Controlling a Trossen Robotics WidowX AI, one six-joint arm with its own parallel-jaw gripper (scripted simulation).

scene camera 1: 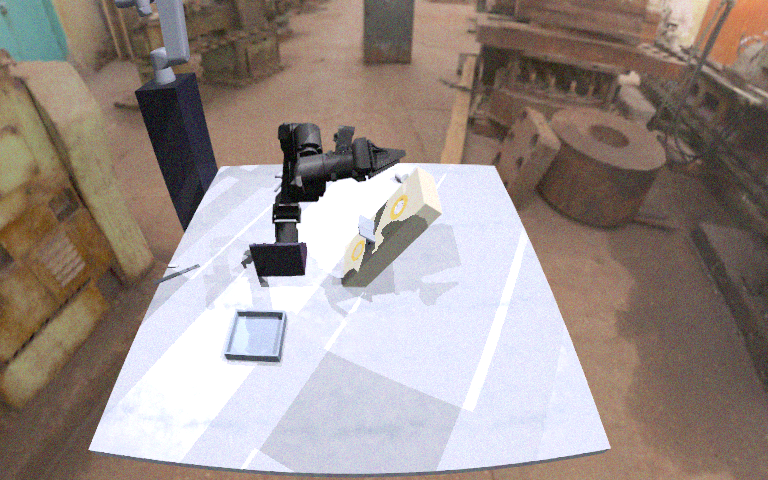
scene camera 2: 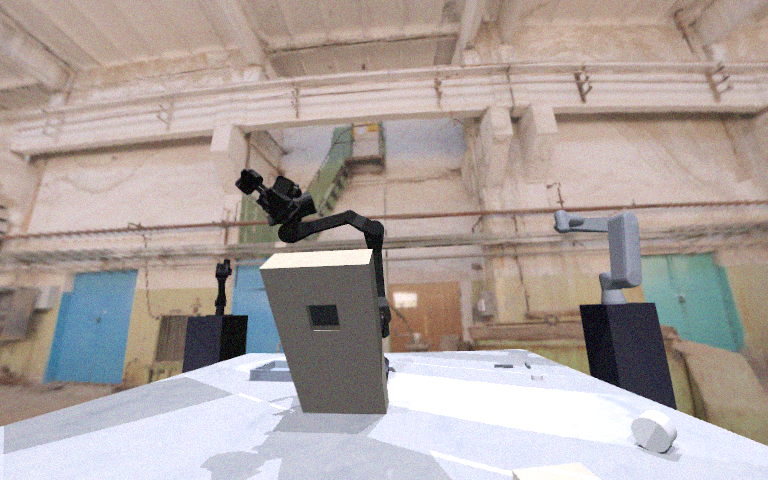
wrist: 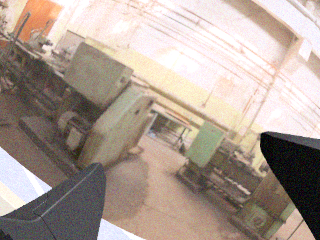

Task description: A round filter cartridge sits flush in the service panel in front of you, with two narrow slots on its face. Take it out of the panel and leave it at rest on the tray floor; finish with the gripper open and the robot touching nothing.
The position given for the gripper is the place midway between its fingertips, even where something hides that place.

The gripper (scene camera 1: 402, 156) is open and holds nothing. Also in view: a cream service panel (scene camera 1: 394, 233) and a grey tray (scene camera 1: 255, 335).
The gripper is seen too in scene camera 2 (scene camera 2: 254, 179) and in the wrist view (wrist: 184, 157). The grey tray also shows in scene camera 2 (scene camera 2: 277, 370).
